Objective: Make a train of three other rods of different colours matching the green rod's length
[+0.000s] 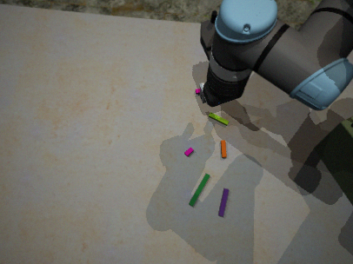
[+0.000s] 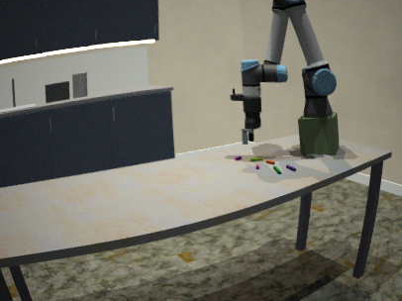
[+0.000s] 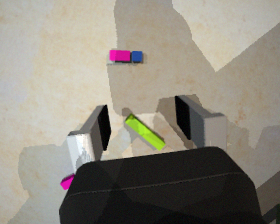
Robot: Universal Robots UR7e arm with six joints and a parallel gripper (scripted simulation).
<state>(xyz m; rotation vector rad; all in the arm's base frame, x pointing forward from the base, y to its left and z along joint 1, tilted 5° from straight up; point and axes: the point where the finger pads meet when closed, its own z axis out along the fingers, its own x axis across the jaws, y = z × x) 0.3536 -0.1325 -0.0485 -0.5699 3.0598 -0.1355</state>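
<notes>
Right now the lime rod is 2 cm behind my hand, 3 cm to the left of it and 9 cm below it. From my hand the other things lie so: blue rod: 1 cm ahead, 4 cm to the right, 9 cm below; orange rod: 3 cm behind, 11 cm to the left, 9 cm below; green rod: 3 cm ahead, 21 cm to the left, 9 cm below.
</notes>
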